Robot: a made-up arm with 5 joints.
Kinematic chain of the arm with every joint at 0, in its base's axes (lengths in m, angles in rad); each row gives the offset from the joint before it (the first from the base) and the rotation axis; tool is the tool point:
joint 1: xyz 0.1 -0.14 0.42 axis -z
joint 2: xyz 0.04 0 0 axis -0.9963 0.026 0.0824
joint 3: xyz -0.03 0 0.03 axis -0.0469 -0.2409 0.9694
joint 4: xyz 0 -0.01 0.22 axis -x
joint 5: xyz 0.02 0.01 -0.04 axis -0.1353 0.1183 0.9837
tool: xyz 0.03 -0.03 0
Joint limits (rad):
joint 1: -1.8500..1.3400
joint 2: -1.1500..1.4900
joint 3: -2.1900..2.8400
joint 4: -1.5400..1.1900
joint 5: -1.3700..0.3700
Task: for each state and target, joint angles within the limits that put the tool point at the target. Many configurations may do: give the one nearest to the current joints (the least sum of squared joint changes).
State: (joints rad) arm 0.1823 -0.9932 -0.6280 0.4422 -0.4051
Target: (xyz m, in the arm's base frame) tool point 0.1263 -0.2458 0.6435
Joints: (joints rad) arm 0.0735 -0.1090 -0.4903 0.7137 -0.4529
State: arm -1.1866 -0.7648 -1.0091 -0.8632 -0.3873
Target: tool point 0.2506 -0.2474 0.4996
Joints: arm -0.7114 -0.8455 -1.0724 -0.7529 -0.4171
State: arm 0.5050 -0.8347 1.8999 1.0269 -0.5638
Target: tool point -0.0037 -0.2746 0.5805
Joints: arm 0.5570 -0.7790 1.9330 0.4459 -0.5704
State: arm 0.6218 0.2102 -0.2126 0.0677 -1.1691
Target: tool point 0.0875 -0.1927 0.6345
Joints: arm 0.5754 0.0163 -0.2151 0.2470 -1.0596
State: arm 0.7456 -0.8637 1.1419 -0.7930 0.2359
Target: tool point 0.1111 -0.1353 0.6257
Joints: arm 0.7964 -0.0356 0.8920 -0.6825 -0.2878
